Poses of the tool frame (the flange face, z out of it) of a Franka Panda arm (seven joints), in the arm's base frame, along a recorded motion.
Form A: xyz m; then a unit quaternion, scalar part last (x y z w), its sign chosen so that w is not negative.
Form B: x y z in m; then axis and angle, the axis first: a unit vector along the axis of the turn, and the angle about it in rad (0 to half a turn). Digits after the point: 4 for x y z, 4 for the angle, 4 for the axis.
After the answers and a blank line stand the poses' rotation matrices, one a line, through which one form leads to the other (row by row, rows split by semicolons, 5 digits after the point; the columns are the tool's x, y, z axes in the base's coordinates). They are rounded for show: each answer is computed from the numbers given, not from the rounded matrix.
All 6 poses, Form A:
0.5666 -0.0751 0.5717 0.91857 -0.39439 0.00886 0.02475
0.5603 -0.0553 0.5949 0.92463 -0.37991 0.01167 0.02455
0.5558 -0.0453 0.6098 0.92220 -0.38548 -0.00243 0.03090
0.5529 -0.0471 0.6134 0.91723 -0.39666 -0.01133 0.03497
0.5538 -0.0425 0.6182 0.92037 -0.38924 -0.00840 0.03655
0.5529 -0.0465 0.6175 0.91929 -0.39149 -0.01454 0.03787
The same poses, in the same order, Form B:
0.5666 -0.0751 0.5717 0.9188 -0.3945 0.0089 3.0921
0.5603 -0.0553 0.5949 0.9249 -0.3800 0.0117 3.0925
0.5558 -0.0453 0.6098 0.9226 -0.3857 -0.0024 3.0798
0.5529 -0.0471 0.6134 0.9178 -0.3969 -0.0113 3.0716
0.5538 -0.0425 0.6182 0.9210 -0.3895 -0.0084 3.0685
0.5529 -0.0465 0.6175 0.9199 -0.3918 -0.0146 3.0658

0.68876 -0.72498 -0.00325; -0.72411 -0.68769 -0.05246; 0.03580 0.03848 -0.99862
0.71107 -0.70312 0.00293; -0.70197 -0.71013 -0.05427; 0.04023 0.03653 -0.99852
0.70280 -0.71082 -0.02830; -0.71112 -0.70090 -0.05512; 0.01934 0.05886 -0.99808
0.68507 -0.72686 -0.04853; -0.72845 -0.68288 -0.05516; 0.00696 0.07314 -0.99730
0.69684 -0.71588 -0.04392; -0.71711 -0.69431 -0.06074; 0.01299 0.07382 -0.99719
0.69305 -0.71868 -0.05638; -0.72088 -0.69060 -0.05824; 0.00292 0.08101 -0.99671

